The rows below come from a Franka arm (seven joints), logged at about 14 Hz.
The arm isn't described. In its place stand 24 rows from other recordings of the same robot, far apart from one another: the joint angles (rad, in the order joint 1, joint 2, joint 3, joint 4, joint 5, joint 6, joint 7), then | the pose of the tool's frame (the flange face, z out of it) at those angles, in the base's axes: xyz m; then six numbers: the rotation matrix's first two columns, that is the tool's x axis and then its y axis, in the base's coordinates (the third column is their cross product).
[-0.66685 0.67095 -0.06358 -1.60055 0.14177 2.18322 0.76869] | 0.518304 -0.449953 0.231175 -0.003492 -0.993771 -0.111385 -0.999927 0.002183 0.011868
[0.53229 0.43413 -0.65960 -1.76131 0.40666 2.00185 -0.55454] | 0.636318 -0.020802 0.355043 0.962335 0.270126 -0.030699 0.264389 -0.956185 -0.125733
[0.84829 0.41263 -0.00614 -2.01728 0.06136 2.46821 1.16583] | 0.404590 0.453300 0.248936 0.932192 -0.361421 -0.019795 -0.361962 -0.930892 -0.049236
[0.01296 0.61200 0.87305 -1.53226 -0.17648 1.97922 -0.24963] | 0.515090 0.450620 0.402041 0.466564 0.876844 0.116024 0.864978 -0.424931 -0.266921
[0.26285 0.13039 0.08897 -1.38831 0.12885 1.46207 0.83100] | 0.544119 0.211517 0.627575 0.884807 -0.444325 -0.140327 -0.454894 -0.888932 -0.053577
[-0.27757 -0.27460 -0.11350 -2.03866 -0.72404 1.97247 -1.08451] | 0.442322 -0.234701 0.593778 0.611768 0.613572 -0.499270 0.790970 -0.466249 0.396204
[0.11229 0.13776 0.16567 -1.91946 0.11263 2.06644 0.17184] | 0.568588 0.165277 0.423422 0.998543 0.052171 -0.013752 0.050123 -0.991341 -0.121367
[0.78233 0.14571 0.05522 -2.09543 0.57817 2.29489 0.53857] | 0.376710 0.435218 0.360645 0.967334 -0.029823 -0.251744 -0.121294 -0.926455 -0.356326
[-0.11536 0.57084 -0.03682 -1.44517 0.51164 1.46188 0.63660] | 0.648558 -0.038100 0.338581 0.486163 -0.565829 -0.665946 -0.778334 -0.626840 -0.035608
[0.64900 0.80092 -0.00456 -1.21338 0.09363 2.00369 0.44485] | 0.598460 0.457920 0.295754 0.985742 0.161887 -0.045892 0.158595 -0.984995 -0.068064
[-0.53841 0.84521 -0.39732 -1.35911 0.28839 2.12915 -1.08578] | 0.495347 -0.542832 0.238343 0.992163 0.114910 -0.049085 0.115906 -0.993098 0.017944
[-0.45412 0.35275 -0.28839 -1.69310 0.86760 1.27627 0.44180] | 0.498971 -0.302881 0.398666 0.309725 -0.485207 -0.817707 -0.949306 -0.109186 -0.294783
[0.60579 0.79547 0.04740 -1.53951 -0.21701 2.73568 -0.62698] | 0.586817 0.450896 0.225022 0.085905 0.967673 0.237128 0.932468 -0.161915 0.322936
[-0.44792 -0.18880 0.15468 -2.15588 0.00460 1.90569 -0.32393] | 0.469398 -0.138526 0.473411 0.997364 0.025244 -0.068035 0.025520 -0.999669 0.003187
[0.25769 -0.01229 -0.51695 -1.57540 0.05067 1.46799 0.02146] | 0.522879 -0.134417 0.619877 0.957845 -0.270198 -0.097605 -0.276241 -0.959534 -0.054631
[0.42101 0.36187 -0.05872 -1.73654 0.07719 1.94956 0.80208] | 0.589567 0.232119 0.358829 0.880333 -0.454459 -0.135943 -0.448334 -0.890756 0.074504
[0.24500 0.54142 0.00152 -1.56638 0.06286 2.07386 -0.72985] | 0.668463 0.171386 0.325901 0.586052 0.810204 0.010594 0.808986 -0.584334 -0.063996
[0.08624 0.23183 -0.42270 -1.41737 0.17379 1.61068 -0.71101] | 0.601688 -0.160574 0.574564 0.930284 0.364923 0.037465 0.366743 -0.927530 -0.072018
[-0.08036 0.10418 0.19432 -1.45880 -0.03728 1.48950 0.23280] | 0.575052 0.055309 0.612097 0.990439 -0.121376 -0.065567 -0.119404 -0.992290 0.033218
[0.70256 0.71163 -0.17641 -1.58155 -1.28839 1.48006 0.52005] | 0.610928 0.250052 0.269083 0.929772 0.311328 -0.196468 0.198981 0.024009 0.979709
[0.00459 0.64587 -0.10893 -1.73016 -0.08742 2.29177 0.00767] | 0.657663 -0.064820 0.204323 0.995607 -0.037717 -0.085693 -0.026687 -0.991621 0.126395
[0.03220 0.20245 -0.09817 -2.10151 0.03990 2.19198 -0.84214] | 0.559350 -0.034766 0.314643 0.726661 0.683794 -0.066254 0.678242 -0.729404 -0.089204
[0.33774 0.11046 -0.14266 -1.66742 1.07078 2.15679 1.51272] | 0.615108 0.162478 0.593647 -0.024973 -0.535202 -0.844355 -0.950390 0.274672 -0.145994
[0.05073 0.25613 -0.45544 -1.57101 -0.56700 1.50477 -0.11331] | 0.540859 -0.267929 0.508775 0.875719 -0.338071 -0.344708 -0.085585 -0.811333 0.578285
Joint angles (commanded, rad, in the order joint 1, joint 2, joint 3, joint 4, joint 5, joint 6, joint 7), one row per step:
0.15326, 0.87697, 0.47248, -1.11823, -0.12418, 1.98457, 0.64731
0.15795, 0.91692, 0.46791, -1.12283, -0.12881, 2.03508, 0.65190
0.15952, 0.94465, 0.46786, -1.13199, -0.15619, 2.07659, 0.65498
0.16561, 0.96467, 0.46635, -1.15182, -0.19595, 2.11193, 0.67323
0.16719, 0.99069, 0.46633, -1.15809, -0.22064, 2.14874, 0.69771
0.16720, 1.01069, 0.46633, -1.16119, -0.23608, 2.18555, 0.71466
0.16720, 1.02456, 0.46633, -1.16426, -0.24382, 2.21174, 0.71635
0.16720, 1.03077, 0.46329, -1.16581, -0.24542, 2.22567, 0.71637
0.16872, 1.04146, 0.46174, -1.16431, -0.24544, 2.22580, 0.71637
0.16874, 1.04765, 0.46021, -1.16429, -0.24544, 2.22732, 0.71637
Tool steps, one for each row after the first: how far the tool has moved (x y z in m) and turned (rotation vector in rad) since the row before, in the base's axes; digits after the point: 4 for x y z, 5 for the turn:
0.0025, 0.0026, -0.0276, 0.00854, -0.00132, -0.01156
0.0007, 0.0015, -0.0210, -0.00908, -0.01391, 0.00268
-0.0039, 0.0042, -0.0209, -0.02491, -0.01078, 0.00387
-0.0005, 0.0015, -0.0186, -0.00654, -0.00808, -0.01612
0.0008, 0.0007, -0.0126, 0.00327, -0.01321, -0.01502
0.0001, 0.0006, -0.0090, 0.00472, -0.00941, -0.00154
0.0007, -0.0010, -0.0045, 0.00193, -0.00549, -0.00276
-0.0011, 0.0000, -0.0075, -0.00249, 0.00893, 0.00014
-0.0004, -0.0008, -0.0047, -0.00155, 0.00459, -0.00104

